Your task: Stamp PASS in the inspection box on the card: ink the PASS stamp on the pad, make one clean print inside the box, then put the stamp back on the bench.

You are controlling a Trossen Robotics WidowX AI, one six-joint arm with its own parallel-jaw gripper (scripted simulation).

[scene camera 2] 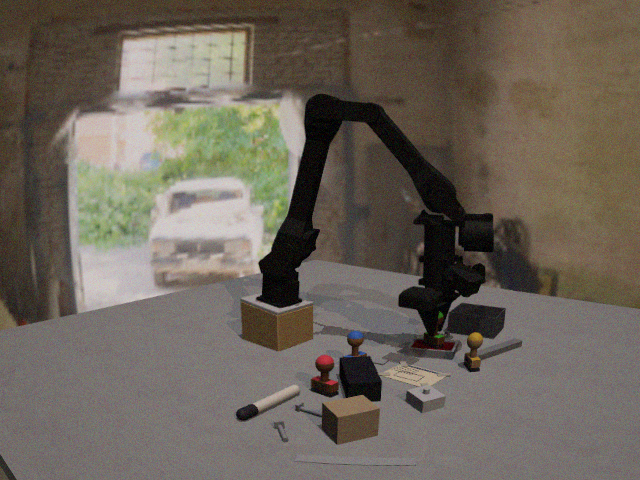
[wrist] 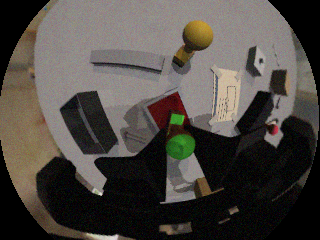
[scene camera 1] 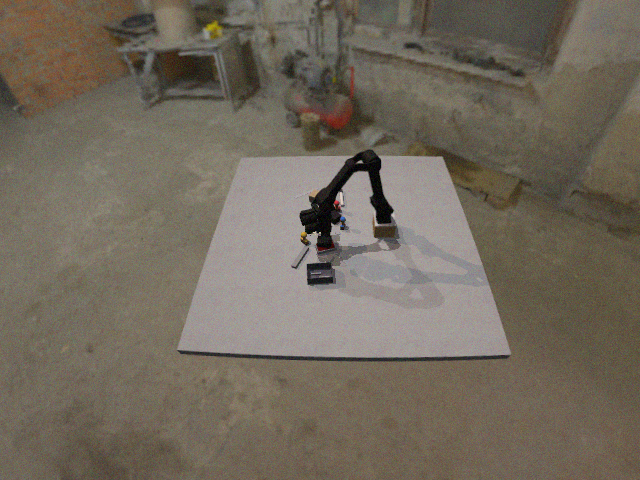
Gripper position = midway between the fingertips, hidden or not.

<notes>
I see my gripper (scene camera 2: 434,333), a red-knobbed stamp (scene camera 2: 322,384) and a grey block (scene camera 2: 425,398).
My gripper shows as well in the wrist view (wrist: 174,129).
</notes>
